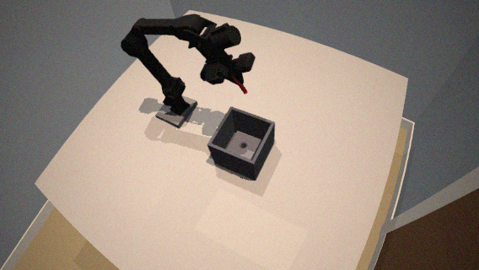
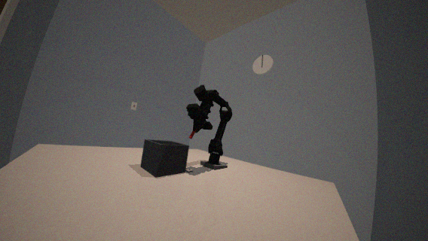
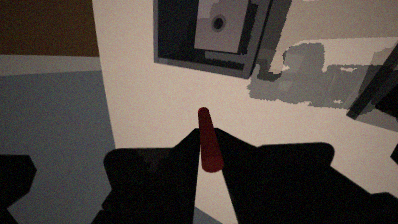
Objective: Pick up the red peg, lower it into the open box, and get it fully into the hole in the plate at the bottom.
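Right now my gripper tip is 80 mm short of the light plate, 110 mm to the left of it and 170 mm above it. The rest, counted from my gripper tip: red peg (10 mm to the right).
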